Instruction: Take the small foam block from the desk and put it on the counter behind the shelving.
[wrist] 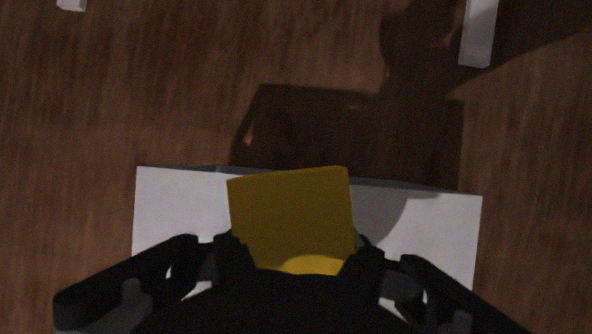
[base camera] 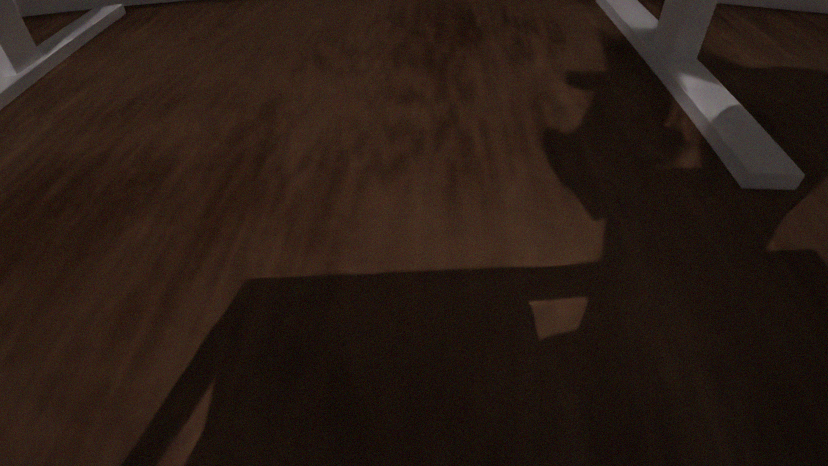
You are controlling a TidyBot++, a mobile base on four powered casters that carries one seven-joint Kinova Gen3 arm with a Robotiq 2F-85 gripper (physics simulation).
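Places are measured from the arm's base along level axes (x back, y down, z right), in metres.
Pixels of known places: gripper, fingertip midpoint: (wrist: 298, 235).
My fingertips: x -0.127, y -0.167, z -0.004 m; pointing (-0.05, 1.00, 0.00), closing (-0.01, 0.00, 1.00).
Behind a point stands the place of what it marks.
The small foam block (wrist: 292, 217) {x -0.149, y -0.212, z -0.008 m} is yellow and sits between the black fingers at the lower middle of the wrist view. My gripper (wrist: 298, 235) {x -0.127, y -0.167, z -0.004 m} is shut on it, with a finger against its left and right sides. The block is held above the white top of the robot's base (wrist: 170, 200) {x -0.105, y 0.014, z -0.195 m}, with dark brown floor beyond. The gripper does not show in the base camera view. The desk top, the counter and the shelving do not show in either view.
A white desk foot (base camera: 718, 109) (wrist: 478, 35) lies on the wooden floor (base camera: 347, 173) {x -0.563, y 0.396, z -0.069 m} at the front right. Another white foot (base camera: 63, 46) (wrist: 72, 4) is at the front left. The robot's shadow falls across the floor ahead.
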